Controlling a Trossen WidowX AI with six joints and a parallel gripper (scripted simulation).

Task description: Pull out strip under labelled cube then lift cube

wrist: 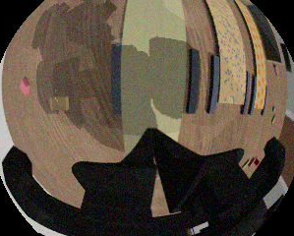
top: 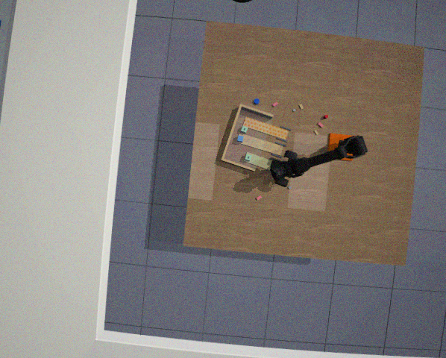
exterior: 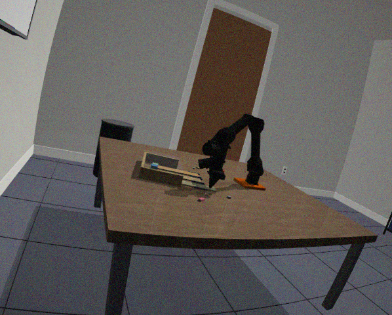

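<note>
Now: gripper tip 90 mm short of the pale green strip and 10 mm to the left of it.
</note>
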